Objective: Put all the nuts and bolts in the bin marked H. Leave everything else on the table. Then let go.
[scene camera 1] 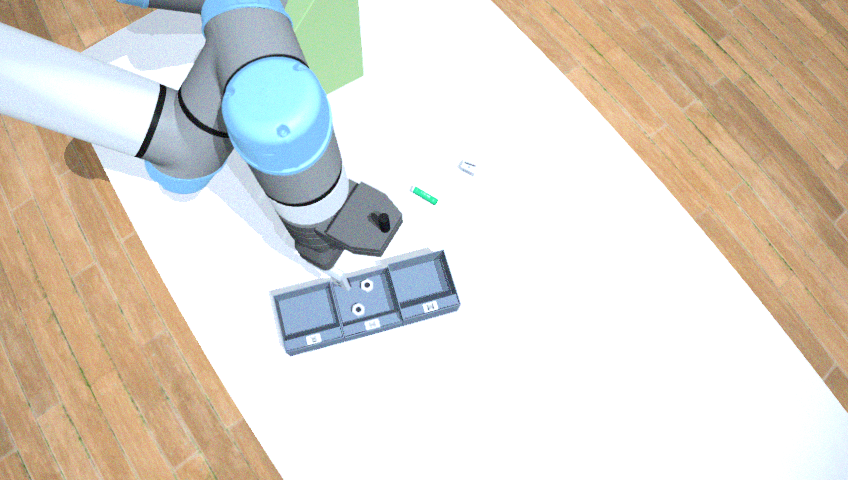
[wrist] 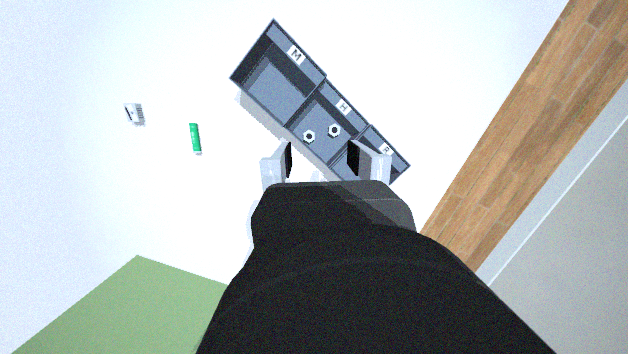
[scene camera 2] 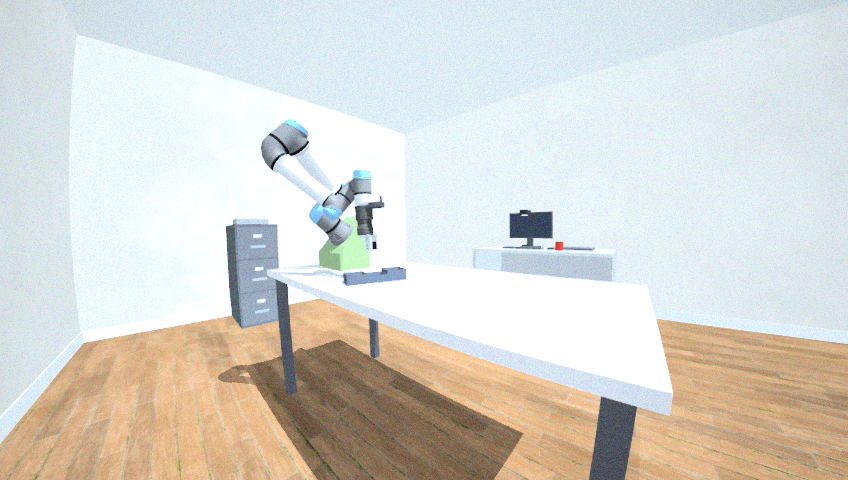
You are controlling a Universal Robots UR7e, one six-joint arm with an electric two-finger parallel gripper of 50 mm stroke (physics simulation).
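Frame: origin at the arm's base, x ahead, y left, z up, level; metres.
Where they show: gripper, fingertip midpoint: [scene camera 1: 354, 265] [wrist: 319, 153] [scene camera 2: 371, 249]; arm's base, link origin: [scene camera 2: 343, 235].
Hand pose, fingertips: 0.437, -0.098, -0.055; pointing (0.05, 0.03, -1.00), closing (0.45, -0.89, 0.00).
Observation:
Each offset is from my fingertips to the top centre of the thing, as dx, dy, dz. "*": to the spot under its first point.
The bin marked H {* +0.038, +0.011, -0.122} [scene camera 1: 380, 306] [wrist: 316, 114] is the middle compartment of a blue-grey tray. One pale hex nut {+0.002, +0.010, -0.114} [scene camera 1: 367, 285] [wrist: 309, 136] lies in it towards its back wall, and another nut {+0.026, -0.019, -0.114} [scene camera 1: 358, 309] [wrist: 334, 130] lies nearer the label. My gripper [scene camera 1: 342, 278] [scene camera 2: 371, 242] [wrist: 319, 153] is open and empty, raised above the tray's back edge. A faint pale shape [wrist: 316, 175] shows between and beyond the fingers in the wrist view, too washed out to identify. A green cylinder {-0.074, +0.163, -0.119} [scene camera 1: 424, 195] [wrist: 195, 138] and a silver sharpener {-0.076, +0.250, -0.118} [scene camera 1: 467, 167] [wrist: 133, 113] lie on the table.
The bin marked M [scene camera 1: 419, 279] [wrist: 275, 92] and the bin marked R {* -0.013, -0.085, -0.122} [scene camera 1: 306, 312] flank bin H; both show no contents. The green robot base [scene camera 1: 336, 53] [scene camera 2: 345, 259] [wrist: 130, 305] stands behind. The arm hides part of the table in scene camera 1.

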